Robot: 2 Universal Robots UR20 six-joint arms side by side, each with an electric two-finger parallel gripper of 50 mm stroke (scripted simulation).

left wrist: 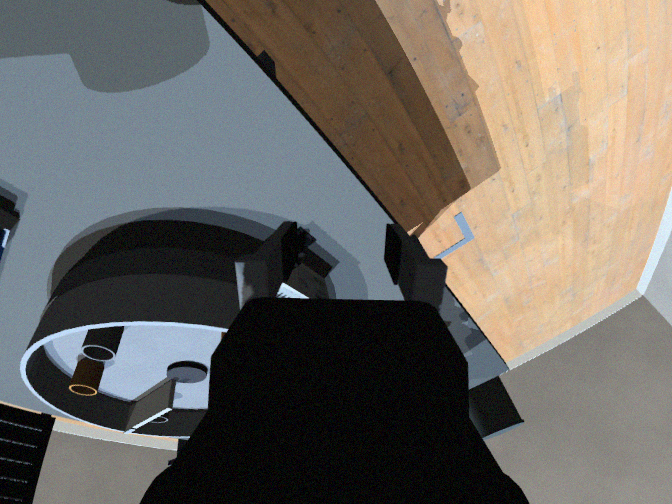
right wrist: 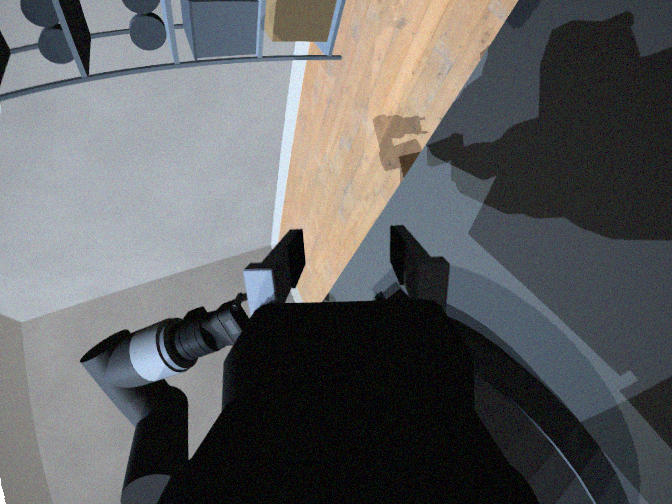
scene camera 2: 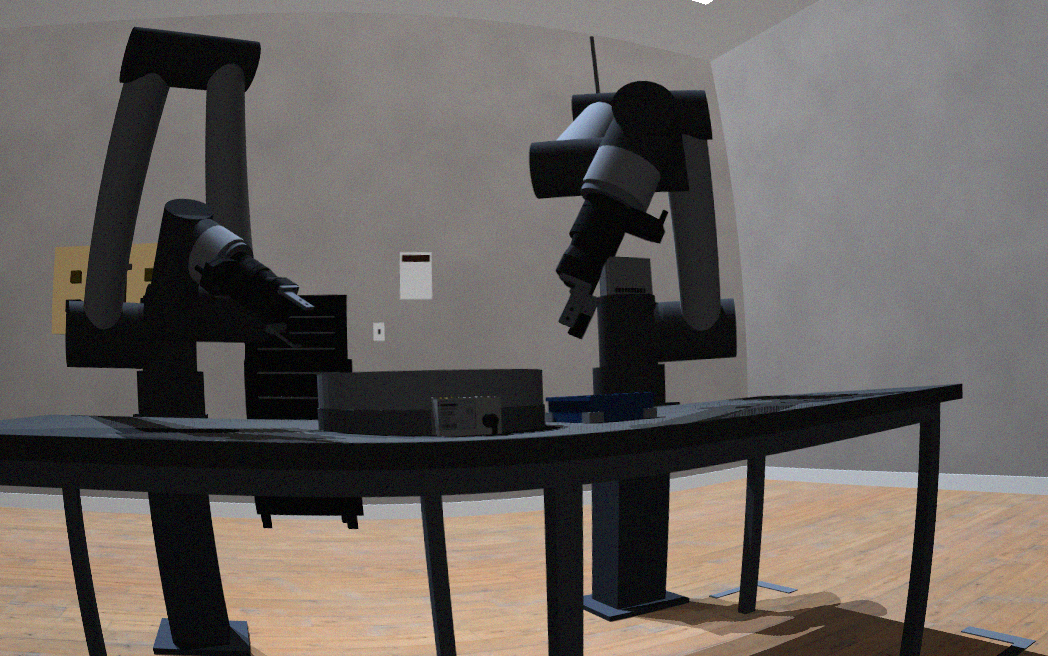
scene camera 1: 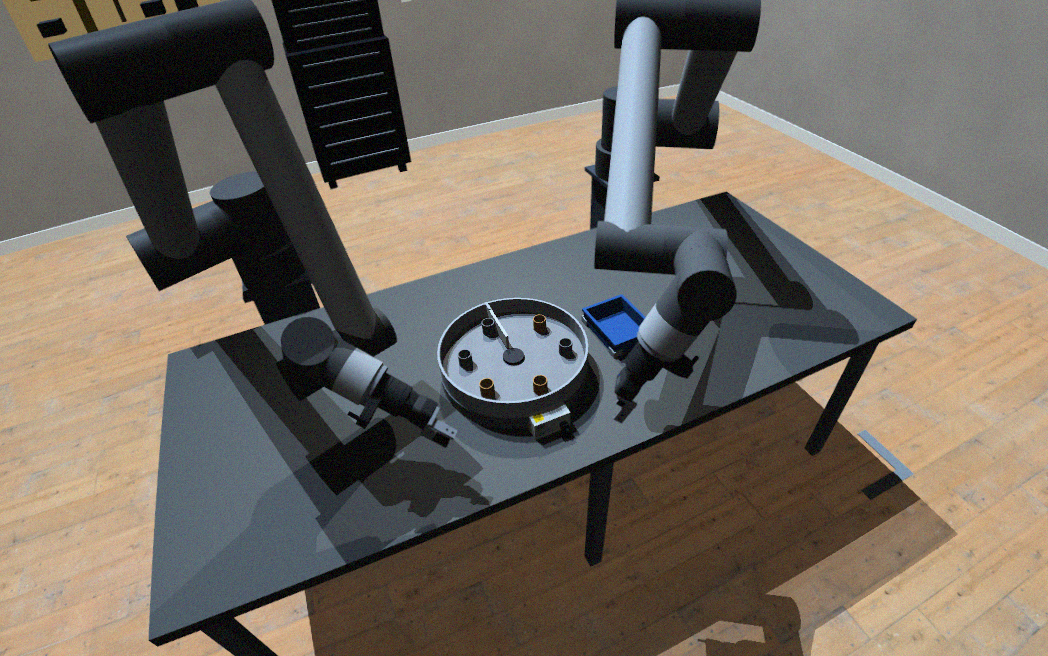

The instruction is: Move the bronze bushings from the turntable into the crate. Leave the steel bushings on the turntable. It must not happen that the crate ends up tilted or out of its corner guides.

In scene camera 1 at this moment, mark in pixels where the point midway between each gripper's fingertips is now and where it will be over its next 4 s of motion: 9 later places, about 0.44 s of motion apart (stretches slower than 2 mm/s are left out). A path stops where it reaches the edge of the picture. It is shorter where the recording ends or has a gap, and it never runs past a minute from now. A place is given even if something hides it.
My left gripper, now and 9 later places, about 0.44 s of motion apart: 618, 412; 596, 399; 554, 372; 520, 344; 494, 314; 479, 290; 478, 288; 468, 307; 460, 322; 459, 323
My right gripper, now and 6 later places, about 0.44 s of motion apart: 451, 439; 391, 472; 298, 507; 202, 525; 119, 524; 53, 506; 8, 475
